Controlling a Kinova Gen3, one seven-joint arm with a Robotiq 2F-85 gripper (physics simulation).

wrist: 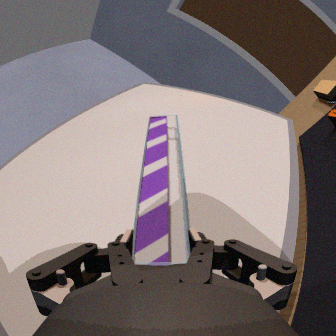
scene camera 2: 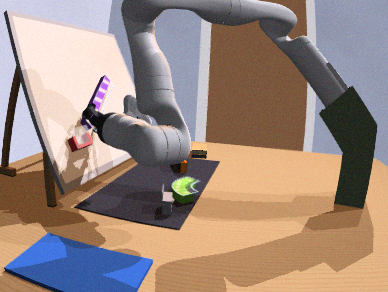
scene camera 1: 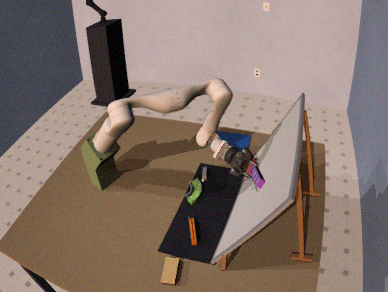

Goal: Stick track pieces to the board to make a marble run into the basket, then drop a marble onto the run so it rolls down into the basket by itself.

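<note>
My gripper is shut on a long straight purple-and-white striped track piece. It holds it by one end in front of the tilted white board. Whether the piece touches the board is unclear. A small red basket is on the board, below the gripper in scene view 2. A green curved piece, an orange piece and a small grey piece lie apart. No marble shows.
The loose pieces lie on a black mat before the board. A tan block is beyond its end. A blue mat lies on the table. Wooden legs support the board.
</note>
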